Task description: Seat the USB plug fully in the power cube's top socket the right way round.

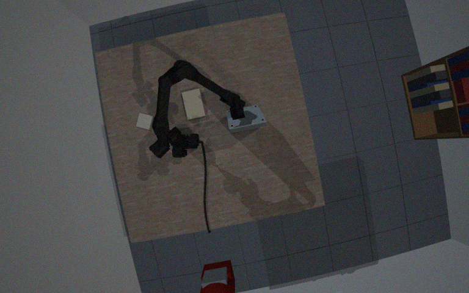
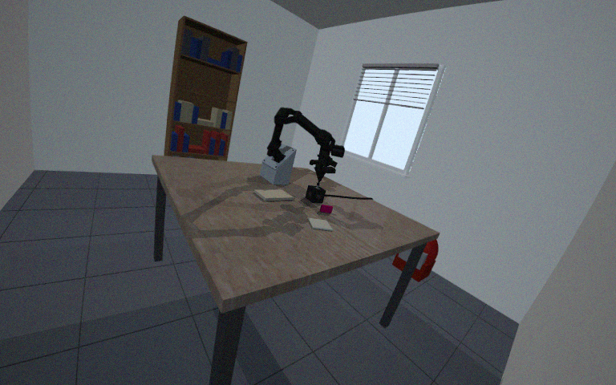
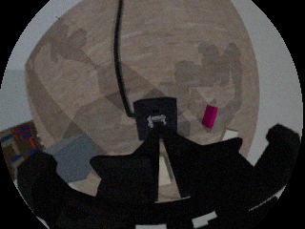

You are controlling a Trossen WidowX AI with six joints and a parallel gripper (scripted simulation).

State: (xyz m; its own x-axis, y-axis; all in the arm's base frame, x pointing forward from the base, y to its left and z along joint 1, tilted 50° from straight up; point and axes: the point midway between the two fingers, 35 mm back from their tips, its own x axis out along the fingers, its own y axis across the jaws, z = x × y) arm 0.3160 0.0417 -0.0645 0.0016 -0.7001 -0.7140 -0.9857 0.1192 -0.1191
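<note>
The pale USB plug lies 2 cm below my gripper tip. Round my gripper tip: magenta block 15 cm ahead, 10 cm below, 5 cm to the right; pale book 24 cm to the right, 11 cm below, 7 cm behind.
</note>
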